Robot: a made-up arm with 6 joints.
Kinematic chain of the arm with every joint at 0, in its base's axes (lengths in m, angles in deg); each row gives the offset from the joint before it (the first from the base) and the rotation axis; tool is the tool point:
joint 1: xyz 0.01 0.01 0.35 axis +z
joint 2: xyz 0 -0.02 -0.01 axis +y
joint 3: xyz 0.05 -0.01 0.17 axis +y
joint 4: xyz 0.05 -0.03 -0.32 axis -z
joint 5: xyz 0 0 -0.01 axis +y
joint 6: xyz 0.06 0 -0.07 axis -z
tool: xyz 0 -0.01 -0.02
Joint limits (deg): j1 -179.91..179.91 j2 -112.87..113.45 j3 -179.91..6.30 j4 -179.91..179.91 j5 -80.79..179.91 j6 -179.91..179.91
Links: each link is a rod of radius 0.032 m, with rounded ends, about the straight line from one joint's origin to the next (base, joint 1, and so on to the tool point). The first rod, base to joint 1, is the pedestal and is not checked.
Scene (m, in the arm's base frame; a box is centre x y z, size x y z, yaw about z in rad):
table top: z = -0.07
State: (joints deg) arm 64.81 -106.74 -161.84 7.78 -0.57 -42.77
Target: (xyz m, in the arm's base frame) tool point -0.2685 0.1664 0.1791
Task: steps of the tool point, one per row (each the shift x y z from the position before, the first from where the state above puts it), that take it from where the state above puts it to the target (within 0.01 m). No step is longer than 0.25 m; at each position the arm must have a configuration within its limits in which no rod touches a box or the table.
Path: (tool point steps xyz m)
1: 0.0981 -0.0293 0.2139
2: 0.1107 0.0696 0.2014
3: 0.0791 0.1579 0.1564
4: 0.0152 0.2101 0.0870
5: -0.0576 0.2122 0.0050
6: -0.1128 0.1653 -0.0749
7: -0.1299 0.0871 -0.1387
8: -0.1016 0.0033 -0.1754
9: -0.0368 -0.0598 -0.1790
10: 0.0430 -0.0852 -0.1499

